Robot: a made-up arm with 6 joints.
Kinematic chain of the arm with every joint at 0, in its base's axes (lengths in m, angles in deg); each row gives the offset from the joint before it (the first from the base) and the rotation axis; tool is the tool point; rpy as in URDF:
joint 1: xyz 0 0 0.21 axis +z
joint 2: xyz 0 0 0 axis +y
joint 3: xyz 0.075 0 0.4 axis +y
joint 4: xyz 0.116 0 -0.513 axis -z
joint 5: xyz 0 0 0 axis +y
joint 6: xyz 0.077 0 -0.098 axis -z
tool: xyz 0 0 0 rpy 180 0 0
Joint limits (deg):
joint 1: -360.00..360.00
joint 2: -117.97..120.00
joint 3: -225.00..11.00
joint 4: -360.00..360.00
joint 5: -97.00..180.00
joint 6: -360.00..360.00
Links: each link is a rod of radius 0.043 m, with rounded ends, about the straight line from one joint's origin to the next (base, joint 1, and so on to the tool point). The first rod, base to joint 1, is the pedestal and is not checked.
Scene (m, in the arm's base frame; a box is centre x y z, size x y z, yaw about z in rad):
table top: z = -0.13
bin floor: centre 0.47 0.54 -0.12 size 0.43 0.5 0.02 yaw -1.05
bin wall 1: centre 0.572 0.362 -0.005 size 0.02 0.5 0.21 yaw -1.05
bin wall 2: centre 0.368 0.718 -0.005 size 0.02 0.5 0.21 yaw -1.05
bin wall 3: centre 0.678 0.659 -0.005 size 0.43 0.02 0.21 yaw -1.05
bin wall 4: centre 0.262 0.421 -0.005 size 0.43 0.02 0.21 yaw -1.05
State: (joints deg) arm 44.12 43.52 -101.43 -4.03 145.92 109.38
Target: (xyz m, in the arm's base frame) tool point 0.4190 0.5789 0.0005
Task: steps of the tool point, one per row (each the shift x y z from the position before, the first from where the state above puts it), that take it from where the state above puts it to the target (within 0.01 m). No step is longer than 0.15 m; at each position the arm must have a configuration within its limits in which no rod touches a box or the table.
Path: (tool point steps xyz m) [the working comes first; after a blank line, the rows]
Joints at the target: 54.50 58.66 -102.69 -2.30 140.54 109.38
Straight joint move there: clear.

1: -0.0502 0.0456 -0.0970
2: -0.0615 0.0304 -0.0965

